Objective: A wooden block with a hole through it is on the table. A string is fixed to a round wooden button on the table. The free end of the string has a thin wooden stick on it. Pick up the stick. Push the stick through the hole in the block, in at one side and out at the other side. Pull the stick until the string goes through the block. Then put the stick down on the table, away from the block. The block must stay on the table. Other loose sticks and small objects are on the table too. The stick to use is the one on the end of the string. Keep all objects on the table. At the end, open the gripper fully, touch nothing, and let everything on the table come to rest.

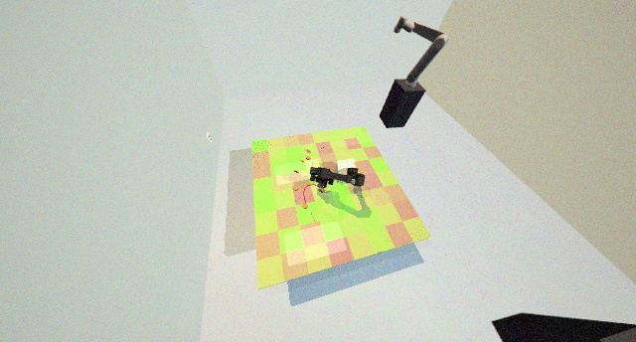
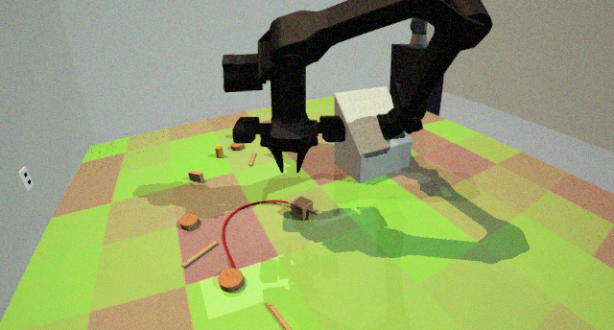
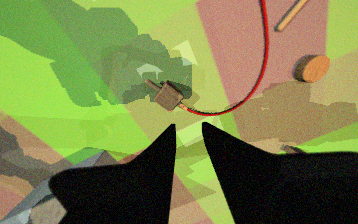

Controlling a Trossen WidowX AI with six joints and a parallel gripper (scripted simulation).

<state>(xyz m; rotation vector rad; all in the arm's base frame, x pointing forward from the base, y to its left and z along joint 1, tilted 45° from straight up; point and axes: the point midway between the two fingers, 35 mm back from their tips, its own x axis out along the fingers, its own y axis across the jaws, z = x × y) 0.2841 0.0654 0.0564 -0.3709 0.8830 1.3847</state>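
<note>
My gripper tip is 1 cm past the thin wooden stick and 8 cm above it. Also, from my gripper tip: round wooden button: 15 cm ahead, 14 cm to the left, 9 cm below; small block: 19 cm ahead, 21 cm to the right, 8 cm below.
</note>
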